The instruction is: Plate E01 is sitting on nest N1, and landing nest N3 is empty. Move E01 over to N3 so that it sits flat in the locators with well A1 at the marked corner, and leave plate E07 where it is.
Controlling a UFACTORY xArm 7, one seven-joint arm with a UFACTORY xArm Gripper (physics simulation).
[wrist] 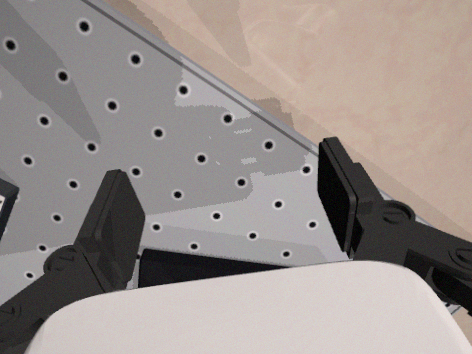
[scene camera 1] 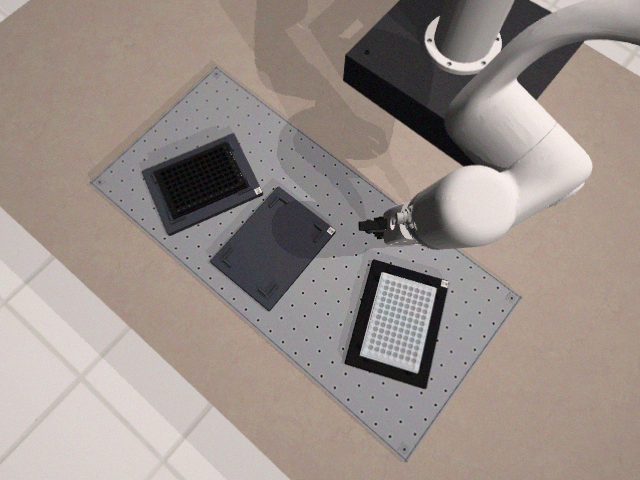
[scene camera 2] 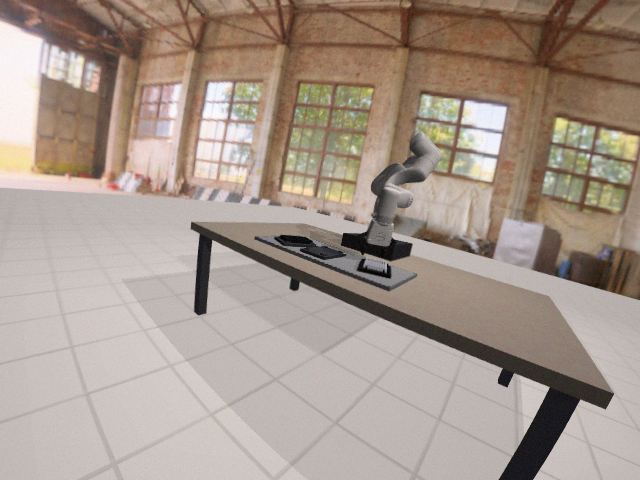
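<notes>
The white 96-well plate E01 [scene camera 1: 398,322] [scene camera 2: 375,266] sits on the black nest N1 [scene camera 1: 363,320] [wrist: 200,267]. In the wrist view a strip of N1 shows above the white housing, and E01 does not show. The landing nest N3 [scene camera 1: 272,250] [scene camera 2: 323,252] [wrist: 9,199] is a dark slab with corner locators and nothing on it. Its small white corner tag [scene camera 1: 330,230] faces my gripper. The black plate E07 [scene camera 1: 199,178] [scene camera 2: 294,239] sits on the third nest [scene camera 1: 217,206]. My gripper [scene camera 1: 364,227] [wrist: 225,179] is open and empty, above the board between N3 and N1, on the arm-base side.
The grey perforated board [scene camera 1: 320,310] [scene camera 2: 400,281] carries all three nests on the brown table [scene camera 1: 568,310] [scene camera 2: 465,304]. The black arm base [scene camera 1: 392,77] stands behind the board. The board's long edge runs below my fingers in the wrist view.
</notes>
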